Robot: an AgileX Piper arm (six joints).
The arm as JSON. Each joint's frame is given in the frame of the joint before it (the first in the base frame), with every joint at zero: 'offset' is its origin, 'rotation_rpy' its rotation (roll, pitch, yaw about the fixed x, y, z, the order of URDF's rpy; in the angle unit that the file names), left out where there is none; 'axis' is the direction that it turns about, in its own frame. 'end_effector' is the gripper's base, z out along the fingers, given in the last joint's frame.
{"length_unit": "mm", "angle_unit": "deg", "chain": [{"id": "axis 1", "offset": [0.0, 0.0, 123.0], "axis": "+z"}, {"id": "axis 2", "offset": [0.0, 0.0, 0.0], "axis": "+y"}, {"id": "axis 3", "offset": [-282.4, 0.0, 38.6], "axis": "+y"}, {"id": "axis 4", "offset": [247.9, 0.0, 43.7], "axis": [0.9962, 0.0, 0.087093]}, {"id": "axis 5", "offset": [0.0, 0.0, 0.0], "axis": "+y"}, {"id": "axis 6", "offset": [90.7, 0.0, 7.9], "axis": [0.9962, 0.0, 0.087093]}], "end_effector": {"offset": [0.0, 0.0, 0.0], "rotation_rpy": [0.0, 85.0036, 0.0]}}
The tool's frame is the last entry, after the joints.
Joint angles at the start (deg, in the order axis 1, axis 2, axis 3, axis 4, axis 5, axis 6): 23.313 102.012 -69.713 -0.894 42.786 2.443
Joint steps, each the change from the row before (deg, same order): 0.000 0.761 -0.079 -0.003 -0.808 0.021; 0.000 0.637 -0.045 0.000 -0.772 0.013; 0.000 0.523 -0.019 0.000 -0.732 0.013; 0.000 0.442 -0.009 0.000 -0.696 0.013; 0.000 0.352 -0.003 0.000 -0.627 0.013
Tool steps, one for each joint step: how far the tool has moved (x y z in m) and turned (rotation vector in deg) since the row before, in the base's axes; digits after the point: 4 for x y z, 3 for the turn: 0.0024 0.0010 -0.0040 0.059 -0.112 -0.007; 0.0020 0.0009 -0.0034 0.081 -0.161 -0.002; 0.0017 0.0008 -0.0029 0.099 -0.205 -0.002; 0.0015 0.0007 -0.0024 0.113 -0.238 -0.003; 0.0013 0.0006 -0.0019 0.119 -0.252 -0.004
